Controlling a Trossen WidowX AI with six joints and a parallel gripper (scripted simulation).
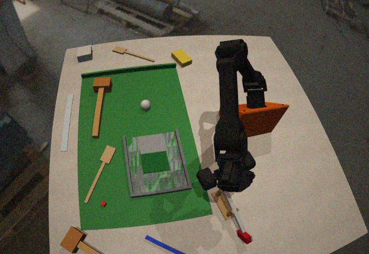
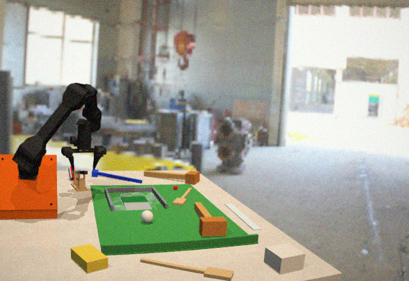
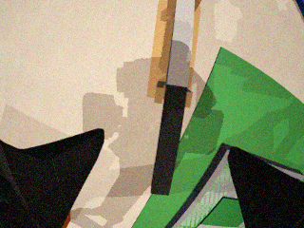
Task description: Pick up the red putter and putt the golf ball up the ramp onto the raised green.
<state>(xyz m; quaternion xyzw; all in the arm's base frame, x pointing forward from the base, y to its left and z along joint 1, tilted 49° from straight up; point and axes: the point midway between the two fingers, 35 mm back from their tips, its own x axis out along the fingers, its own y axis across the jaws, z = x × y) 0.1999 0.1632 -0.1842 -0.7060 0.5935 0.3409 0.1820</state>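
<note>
My gripper tip is 2 cm past the wooden stand, 7 cm to the right of it and 6 cm above it. Also, from my gripper tip: blue stick (15 cm ahead, 24 cm to the left, 8 cm below); green mat (28 cm ahead, 26 cm to the right, 10 cm below); red putter (3 cm behind, 10 cm to the left, 4 cm below).
</note>
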